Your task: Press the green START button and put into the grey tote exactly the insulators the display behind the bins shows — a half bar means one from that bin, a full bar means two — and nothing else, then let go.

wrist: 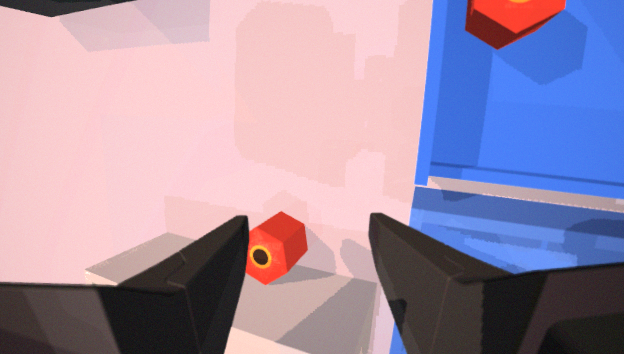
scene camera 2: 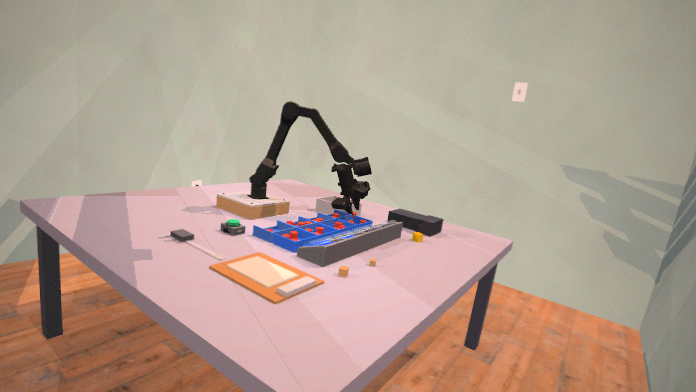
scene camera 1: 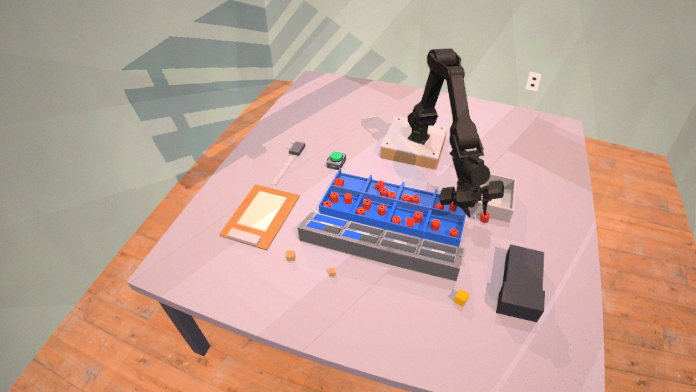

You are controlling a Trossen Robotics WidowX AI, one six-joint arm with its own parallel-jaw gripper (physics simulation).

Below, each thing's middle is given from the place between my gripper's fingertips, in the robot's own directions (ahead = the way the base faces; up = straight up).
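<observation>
Hand position: 20 mm to the right of the grey tote (scene camera 1: 502, 209), 120 mm past it and 10 mm above it. The dark box (scene camera 1: 522, 296) is 190 mm to the left of my hand and 170 mm ahead of it.
</observation>
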